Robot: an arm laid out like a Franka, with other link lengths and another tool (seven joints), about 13 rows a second.
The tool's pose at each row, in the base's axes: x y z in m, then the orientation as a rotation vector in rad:
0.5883 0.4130 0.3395 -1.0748 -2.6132 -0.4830
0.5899 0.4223 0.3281 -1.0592 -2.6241 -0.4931
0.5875 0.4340 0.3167 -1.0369 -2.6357 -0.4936
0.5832 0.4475 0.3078 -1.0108 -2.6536 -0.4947
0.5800 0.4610 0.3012 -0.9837 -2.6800 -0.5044
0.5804 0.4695 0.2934 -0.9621 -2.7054 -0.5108
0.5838 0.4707 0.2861 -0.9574 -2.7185 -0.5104
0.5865 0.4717 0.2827 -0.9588 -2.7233 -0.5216
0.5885 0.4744 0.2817 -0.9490 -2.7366 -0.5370
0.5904 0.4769 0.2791 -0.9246 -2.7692 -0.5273
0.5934 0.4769 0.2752 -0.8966 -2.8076 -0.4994
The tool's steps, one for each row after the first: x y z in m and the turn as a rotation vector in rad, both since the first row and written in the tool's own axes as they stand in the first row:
0.0005 0.0051 0.0139 -0.0056 -0.0015 -0.0144
0.0052 0.0089 0.0292 -0.0033 -0.0020 -0.0316
0.0133 0.0131 0.0433 -0.0020 -0.0065 -0.0536
0.0215 0.0185 0.0551 -0.0081 -0.0172 -0.0803
0.0236 0.0229 0.0656 -0.0131 -0.0300 -0.1029
0.0193 0.0247 0.0722 -0.0145 -0.0395 -0.1104
0.0168 0.0266 0.0754 -0.0233 -0.0431 -0.1127
0.0168 0.0296 0.0771 -0.0344 -0.0493 -0.1249
0.0161 0.0322 0.0803 -0.0297 -0.0694 -0.1496
0.0125 0.0335 0.0834 -0.0137 -0.0956 -0.1761

